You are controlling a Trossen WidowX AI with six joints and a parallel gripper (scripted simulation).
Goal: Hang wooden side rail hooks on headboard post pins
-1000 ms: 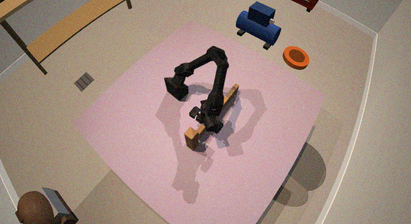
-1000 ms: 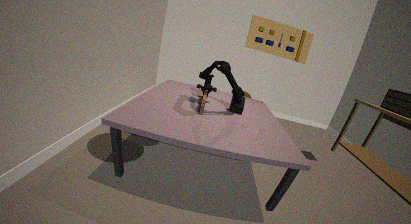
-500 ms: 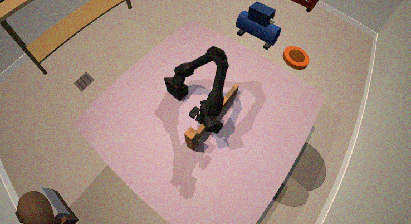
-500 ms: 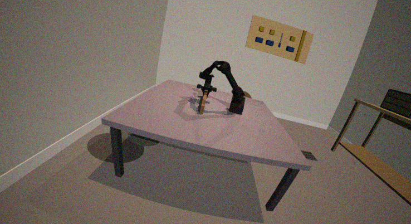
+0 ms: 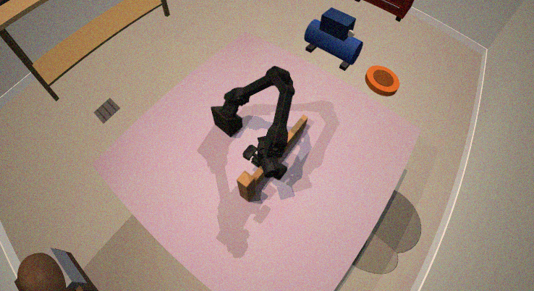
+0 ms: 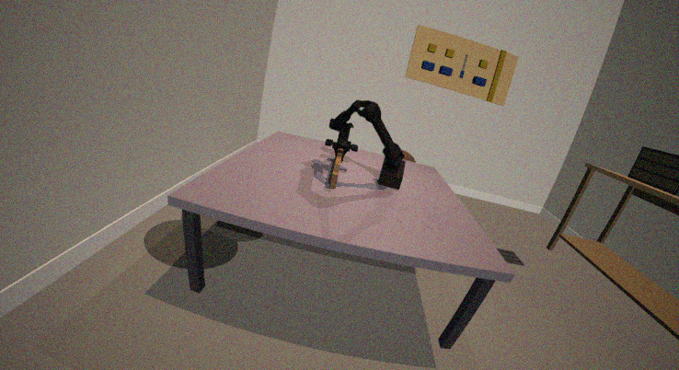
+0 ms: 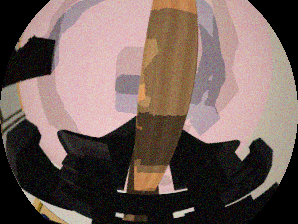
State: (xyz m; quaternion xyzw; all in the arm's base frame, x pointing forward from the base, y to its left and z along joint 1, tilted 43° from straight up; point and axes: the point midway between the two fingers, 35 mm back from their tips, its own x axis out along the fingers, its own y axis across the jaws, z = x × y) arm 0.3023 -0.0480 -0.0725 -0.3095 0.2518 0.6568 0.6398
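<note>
Right now the upright headboard post is 1 cm ahead of my gripper tip, 12 cm to the right of it and 4 cm above it.
</note>
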